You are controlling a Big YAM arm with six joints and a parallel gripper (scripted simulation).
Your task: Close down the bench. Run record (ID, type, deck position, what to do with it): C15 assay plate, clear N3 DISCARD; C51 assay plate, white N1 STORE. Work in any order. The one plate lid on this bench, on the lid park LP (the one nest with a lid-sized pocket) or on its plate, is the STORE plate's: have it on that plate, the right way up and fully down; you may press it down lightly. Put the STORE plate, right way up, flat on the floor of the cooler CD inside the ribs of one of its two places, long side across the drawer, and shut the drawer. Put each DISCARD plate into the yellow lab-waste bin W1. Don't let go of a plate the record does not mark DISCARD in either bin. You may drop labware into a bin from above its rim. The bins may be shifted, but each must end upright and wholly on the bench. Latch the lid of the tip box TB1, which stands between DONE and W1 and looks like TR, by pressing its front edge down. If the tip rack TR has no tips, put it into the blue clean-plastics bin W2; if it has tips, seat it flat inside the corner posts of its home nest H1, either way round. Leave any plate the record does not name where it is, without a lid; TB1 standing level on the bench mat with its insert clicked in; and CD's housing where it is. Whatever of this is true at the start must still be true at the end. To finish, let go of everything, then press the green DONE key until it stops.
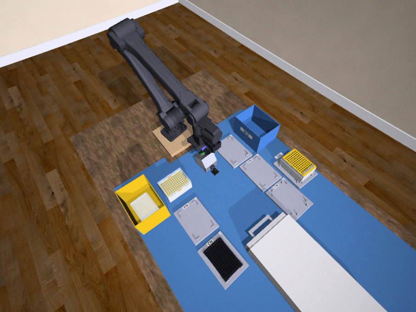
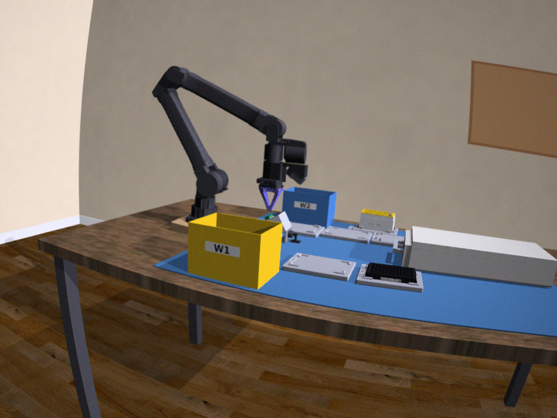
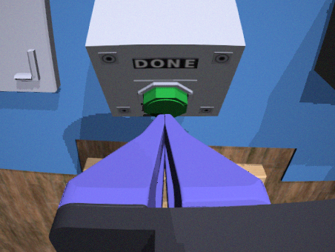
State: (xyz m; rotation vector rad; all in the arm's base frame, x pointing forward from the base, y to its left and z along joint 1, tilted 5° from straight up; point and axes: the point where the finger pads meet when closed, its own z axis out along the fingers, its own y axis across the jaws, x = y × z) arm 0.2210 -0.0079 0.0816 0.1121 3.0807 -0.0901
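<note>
My hand is 3 cm above the green DONE key. The rest, counted from my hand: N3 label 18 cm ahead, 15 cm to the left, 8 cm below; tip box lid 2 cm ahead, 19 cm to the right, 4 cm below; lid park nest LP 7 cm ahead, 14 cm to the left, 9 cm below.
</note>
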